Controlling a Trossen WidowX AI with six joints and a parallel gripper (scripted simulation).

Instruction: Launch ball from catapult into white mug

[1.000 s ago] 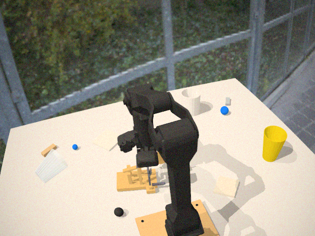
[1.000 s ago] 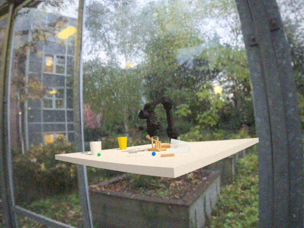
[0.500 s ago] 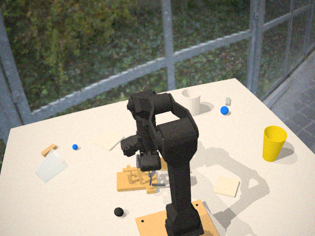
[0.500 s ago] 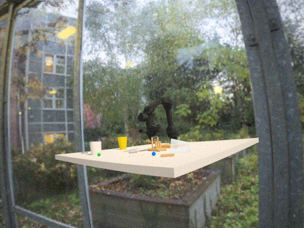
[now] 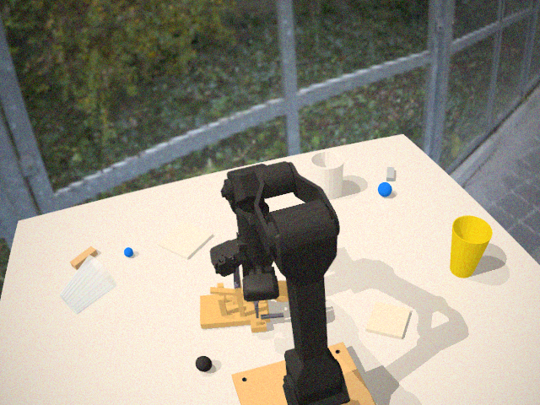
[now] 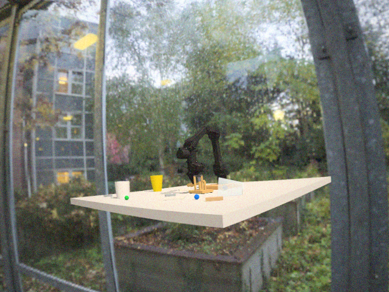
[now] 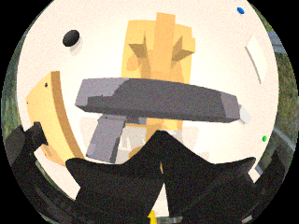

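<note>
My gripper tip is now 20 mm past the wooden catapult and 20 mm to the right of it. Also, from my gripper tip: tan square tile 120 mm behind, 230 mm to the right, 50 mm below; then small blue ball 240 mm ahead, 290 mm to the left, 40 mm below; then black ball 130 mm behind, 140 mm to the left, 40 mm below.
</note>
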